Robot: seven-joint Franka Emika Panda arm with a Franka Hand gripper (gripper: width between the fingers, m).
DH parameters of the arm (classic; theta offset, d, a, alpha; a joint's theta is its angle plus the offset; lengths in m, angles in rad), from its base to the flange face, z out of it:
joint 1: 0 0.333 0 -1.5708
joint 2: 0 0 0 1.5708
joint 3: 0 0.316 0.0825 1.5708
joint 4: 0 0 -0.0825 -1.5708
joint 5: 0 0.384 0 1.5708
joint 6: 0 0 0.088 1.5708
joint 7: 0 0.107 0 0
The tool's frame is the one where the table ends.
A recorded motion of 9 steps. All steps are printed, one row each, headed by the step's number.
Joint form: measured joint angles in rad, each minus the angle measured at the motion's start. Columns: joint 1, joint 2, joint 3, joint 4, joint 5, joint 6, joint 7.
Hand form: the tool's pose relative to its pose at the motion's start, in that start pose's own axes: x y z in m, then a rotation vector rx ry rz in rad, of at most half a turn. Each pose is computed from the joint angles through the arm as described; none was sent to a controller.
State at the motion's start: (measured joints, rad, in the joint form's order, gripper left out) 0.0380 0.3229 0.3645 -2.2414 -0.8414 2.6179 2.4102
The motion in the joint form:
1: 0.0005 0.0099 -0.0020 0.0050 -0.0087 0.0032 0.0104
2: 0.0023 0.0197 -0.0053 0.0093 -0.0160 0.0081 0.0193
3: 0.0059 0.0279 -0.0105 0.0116 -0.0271 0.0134 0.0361
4: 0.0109 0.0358 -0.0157 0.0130 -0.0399 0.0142 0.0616
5: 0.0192 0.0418 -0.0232 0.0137 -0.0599 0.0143 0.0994
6: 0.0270 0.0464 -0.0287 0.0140 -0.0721 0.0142 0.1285
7: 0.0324 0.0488 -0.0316 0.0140 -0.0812 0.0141 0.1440
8: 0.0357 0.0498 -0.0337 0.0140 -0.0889 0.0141 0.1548
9: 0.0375 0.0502 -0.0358 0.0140 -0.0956 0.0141 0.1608
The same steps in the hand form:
1: -0.0006 -0.0003 0.0032 0.0001 -0.0013 0.0041
2: -0.0015 -0.0004 0.0065 0.0002 -0.0038 0.0074
3: -0.0023 0.0003 0.0097 0.0014 -0.0043 0.0146
4: -0.0035 0.0017 0.0132 0.0002 -0.0012 0.0274
5: -0.0052 0.0034 0.0160 0.0027 0.0057 0.0449
6: -0.0072 0.0050 0.0180 0.0037 0.0096 0.0596
7: -0.0090 0.0060 0.0189 0.0054 0.0121 0.0638
8: -0.0099 0.0066 0.0193 0.0078 0.0145 0.0662
9: -0.0100 0.0068 0.0197 0.0100 0.0170 0.0662

